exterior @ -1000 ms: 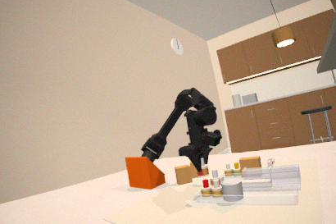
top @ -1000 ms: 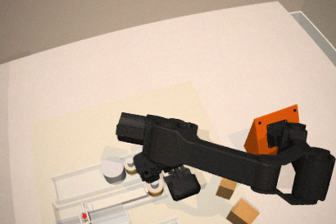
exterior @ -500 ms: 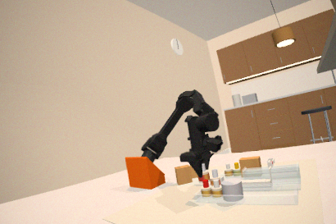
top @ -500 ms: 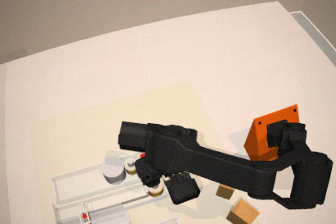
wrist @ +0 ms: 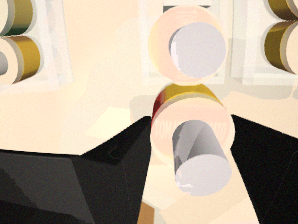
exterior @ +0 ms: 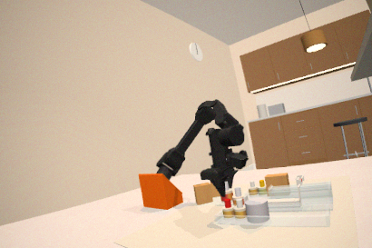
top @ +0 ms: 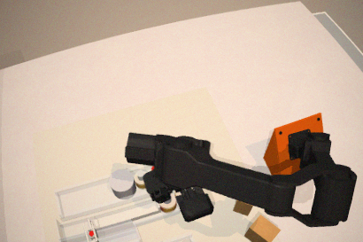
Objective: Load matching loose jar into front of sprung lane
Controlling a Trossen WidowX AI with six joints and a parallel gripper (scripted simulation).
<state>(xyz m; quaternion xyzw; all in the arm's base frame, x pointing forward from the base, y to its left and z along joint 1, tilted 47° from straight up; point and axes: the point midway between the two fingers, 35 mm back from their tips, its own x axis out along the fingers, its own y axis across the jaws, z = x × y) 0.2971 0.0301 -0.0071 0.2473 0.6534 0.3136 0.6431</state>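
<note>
My gripper tip is 13 cm short of the grey cylinder, 7 cm to the left of it and 2 cm above it. From my gripper tip the other things lie so: red mark 22 cm ahead, 6 cm to the left, 2 cm above.
</note>
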